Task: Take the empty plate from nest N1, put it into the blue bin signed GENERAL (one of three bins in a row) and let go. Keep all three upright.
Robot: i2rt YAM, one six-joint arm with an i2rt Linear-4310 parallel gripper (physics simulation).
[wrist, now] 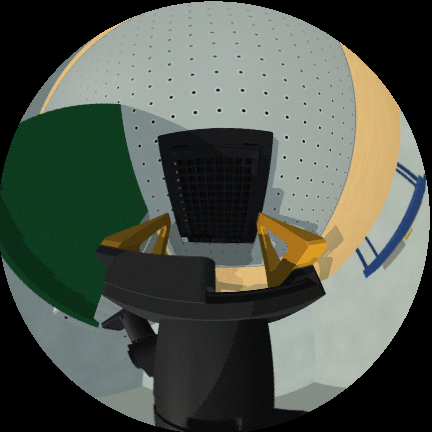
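Pixels of known places: gripper, fingertip midpoint: [213, 217]; arm's base, link origin: [130, 312].
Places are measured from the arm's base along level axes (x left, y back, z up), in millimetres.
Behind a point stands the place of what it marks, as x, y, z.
A black plate [215, 192] {-228, -197, -124} with a grid of square wells shows in the middle of the wrist view, flat and upright, with a plain dark border around it. Where the plate ends and nest N1 begins is too dark to tell, and no N1 sign is readable. My gripper [213, 217] {-223, -178, -108} is open and empty. Its two orange fingers stand wide apart, one on each side of the plate's near end in the view, and the plate is not gripped. The blue bin signed GENERAL does not show.
A large dark green bin wall [65, 175] {-123, -276, -54} rises close on the left, beside the left finger. The grey perforated board [230, 60] {-268, -348, -149} lies under the plate, with a wooden table edge [375, 125] on the right. A blue rail frame [407, 220] stands beyond it.
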